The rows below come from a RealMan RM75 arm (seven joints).
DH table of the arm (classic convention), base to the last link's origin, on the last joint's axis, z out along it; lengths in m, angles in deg. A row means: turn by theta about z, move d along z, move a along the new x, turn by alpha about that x. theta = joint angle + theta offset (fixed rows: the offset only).
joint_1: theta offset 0  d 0.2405  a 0  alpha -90
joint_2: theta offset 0  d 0  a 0  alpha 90
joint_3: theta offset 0  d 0.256  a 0  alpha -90
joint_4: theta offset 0  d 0  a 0  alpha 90
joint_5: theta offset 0  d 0.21  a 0  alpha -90
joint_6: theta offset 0  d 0  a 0  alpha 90
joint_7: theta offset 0  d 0.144  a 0  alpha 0
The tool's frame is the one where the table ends.
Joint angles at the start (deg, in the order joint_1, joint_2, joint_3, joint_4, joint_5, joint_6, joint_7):
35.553 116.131 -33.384 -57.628 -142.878 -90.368 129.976
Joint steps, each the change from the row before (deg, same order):
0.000 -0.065 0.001 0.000 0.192 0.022 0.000
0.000 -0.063 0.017 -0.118 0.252 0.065 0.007
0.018 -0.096 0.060 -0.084 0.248 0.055 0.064
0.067 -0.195 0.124 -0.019 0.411 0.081 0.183
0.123 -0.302 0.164 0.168 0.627 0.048 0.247
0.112 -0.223 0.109 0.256 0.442 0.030 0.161
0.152 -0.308 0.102 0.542 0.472 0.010 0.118
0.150 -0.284 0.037 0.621 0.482 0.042 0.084
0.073 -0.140 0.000 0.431 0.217 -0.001 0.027
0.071 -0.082 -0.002 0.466 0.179 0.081 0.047
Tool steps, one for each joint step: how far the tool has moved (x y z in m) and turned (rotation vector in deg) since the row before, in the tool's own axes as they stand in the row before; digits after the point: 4 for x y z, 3 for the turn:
-0.0006 0.0000 -0.0004 -0.045 -0.174 -0.018
-0.0011 0.0000 -0.0008 0.020 -0.319 -0.072
-0.0012 -0.0002 -0.0009 0.022 -0.335 0.009
-0.0020 -0.0003 -0.0014 -0.023 -0.521 0.136
-0.0025 -0.0003 -0.0015 -0.219 -0.635 0.258
-0.0015 -0.0001 -0.0007 -0.240 -0.379 0.224
-0.0012 -0.0002 -0.0003 -0.379 -0.267 0.296
-0.0010 0.0000 0.0002 -0.431 -0.203 0.282
0.0000 0.0000 0.0005 -0.288 0.006 0.196
0.0002 0.0000 0.0009 -0.273 0.012 0.259

